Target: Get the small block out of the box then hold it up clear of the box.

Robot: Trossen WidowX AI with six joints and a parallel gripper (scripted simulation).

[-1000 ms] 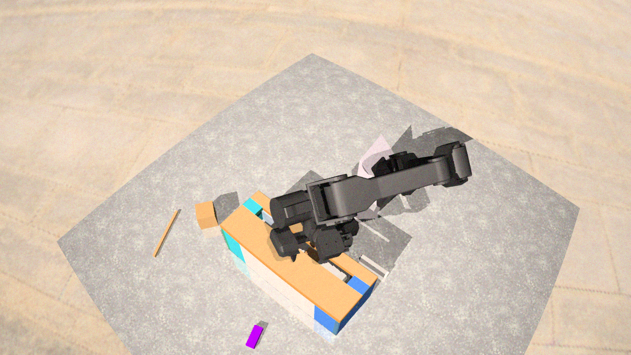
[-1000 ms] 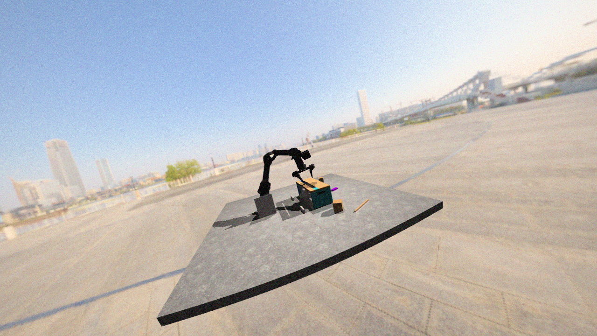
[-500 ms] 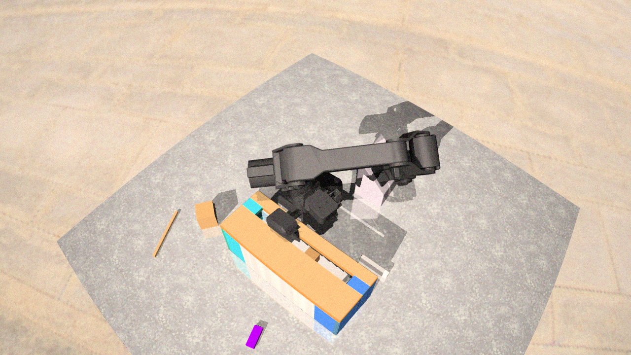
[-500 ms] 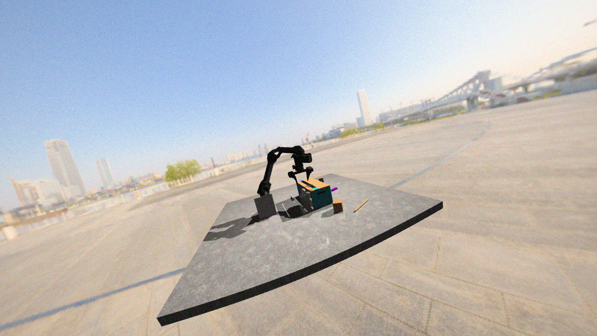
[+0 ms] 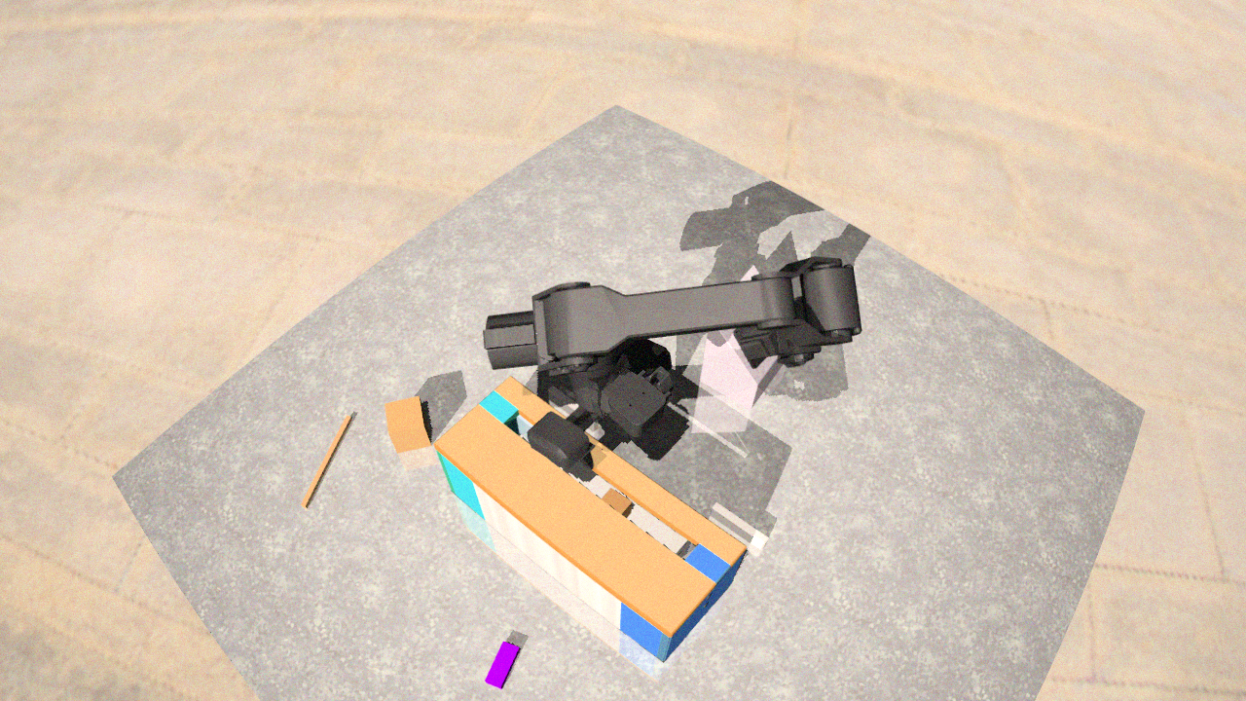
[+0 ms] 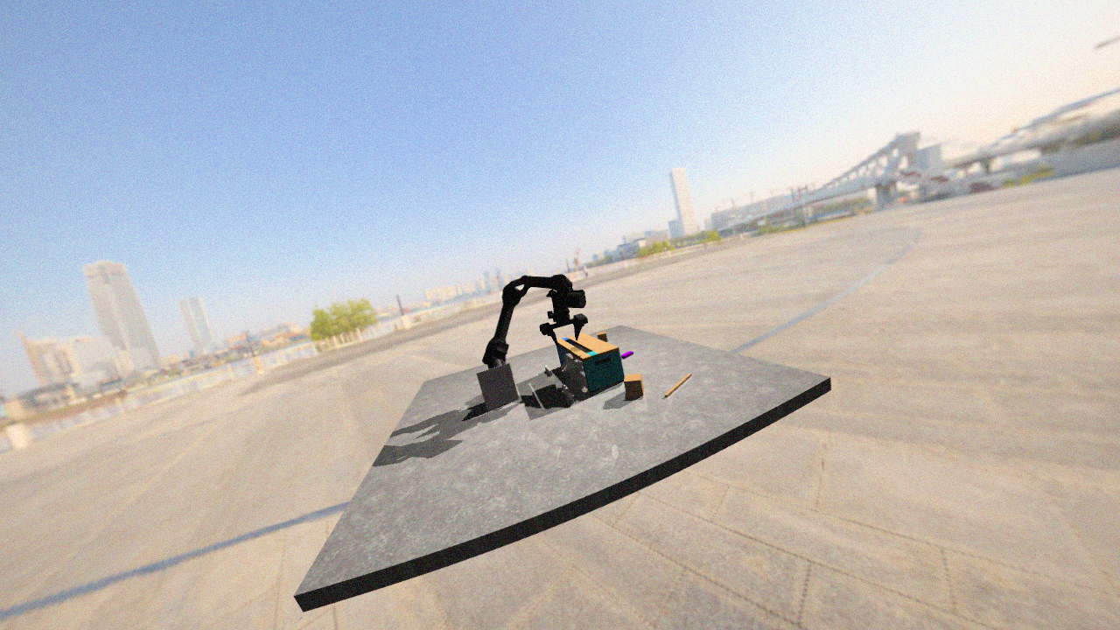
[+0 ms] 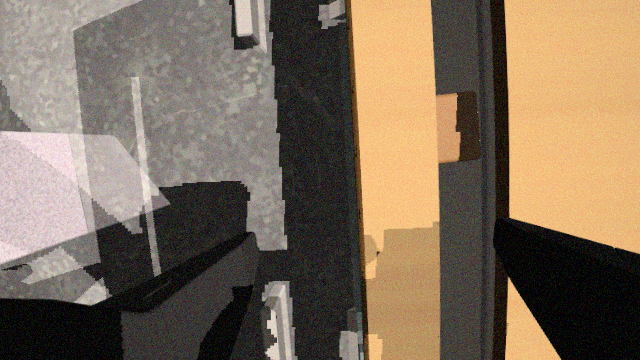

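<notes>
My gripper tip is now 90 mm above the tan-topped box, 30 mm short of it and 10 mm to the right of it. From my gripper tip the other things lie so: tan block (70 mm below, 40 mm to the left, 40 mm ahead); thin wooden stick (360 mm to the right, 240 mm ahead, 150 mm below).
</notes>
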